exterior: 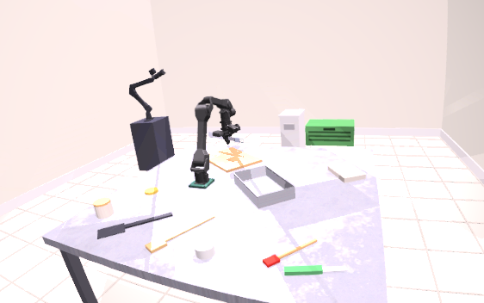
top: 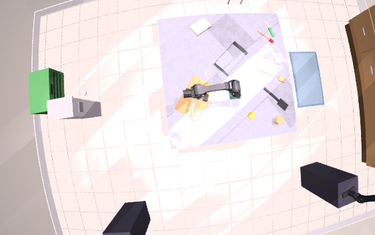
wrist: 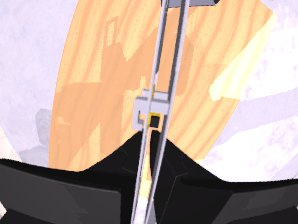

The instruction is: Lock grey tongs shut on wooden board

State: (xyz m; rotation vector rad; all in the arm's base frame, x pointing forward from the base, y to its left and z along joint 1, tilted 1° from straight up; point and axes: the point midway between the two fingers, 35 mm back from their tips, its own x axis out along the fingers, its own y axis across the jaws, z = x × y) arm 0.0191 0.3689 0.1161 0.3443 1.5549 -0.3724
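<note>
Right now my gripper tip is 9 cm above the wooden board. Also, from my gripper tip: grey roasting tin (31 cm ahead, 40 cm to the right, 7 cm below); then yellow disc (25 cm behind, 50 cm to the right, 9 cm below); then white block (70 cm ahead, 19 cm to the right, 9 cm below).
</note>
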